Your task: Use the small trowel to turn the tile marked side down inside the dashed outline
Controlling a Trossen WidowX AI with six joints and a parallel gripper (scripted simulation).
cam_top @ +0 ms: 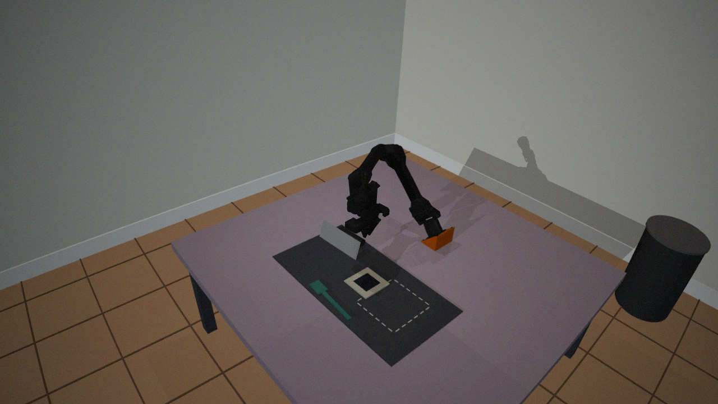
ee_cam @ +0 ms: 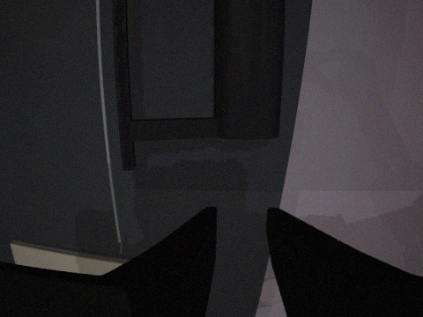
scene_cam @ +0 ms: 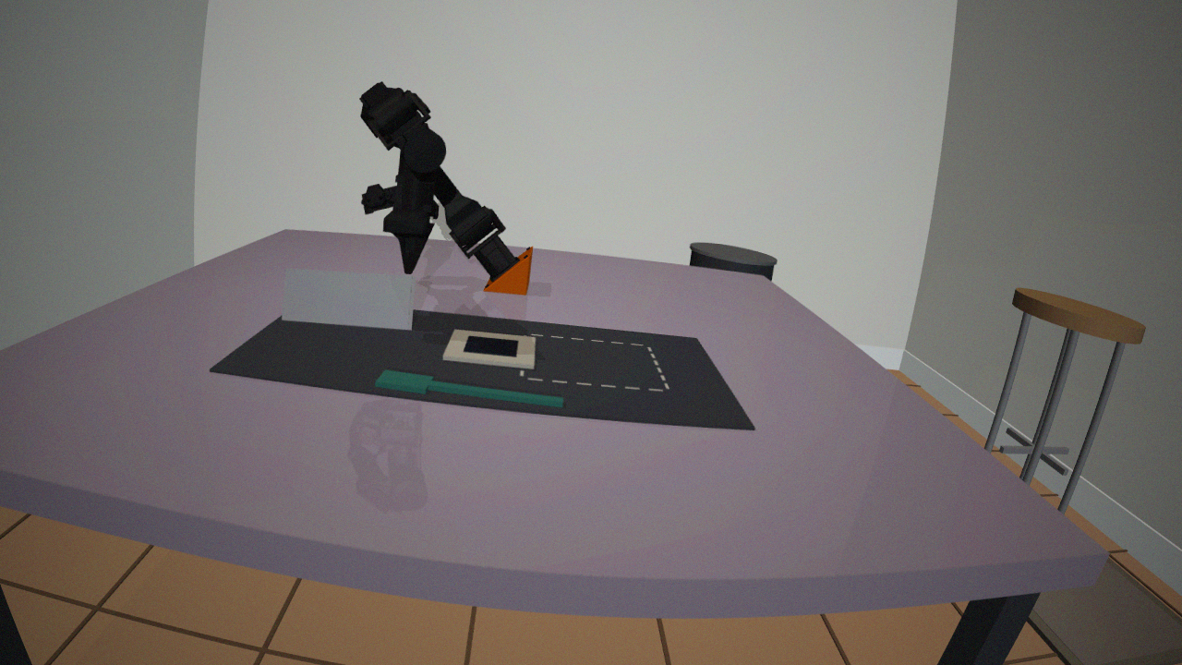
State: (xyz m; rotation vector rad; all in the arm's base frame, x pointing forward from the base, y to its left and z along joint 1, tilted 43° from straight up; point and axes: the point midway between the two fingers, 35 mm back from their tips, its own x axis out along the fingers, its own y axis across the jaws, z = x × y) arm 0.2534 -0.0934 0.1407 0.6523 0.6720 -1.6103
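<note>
My gripper tip is 2 cm short of the trowel, 6 cm to the left of it and 4 cm above it. Also, from my gripper tip: beige tile 14 cm ahead, 13 cm to the left, 6 cm below; then flat green tool 29 cm ahead, 7 cm to the left, 6 cm below.
</note>
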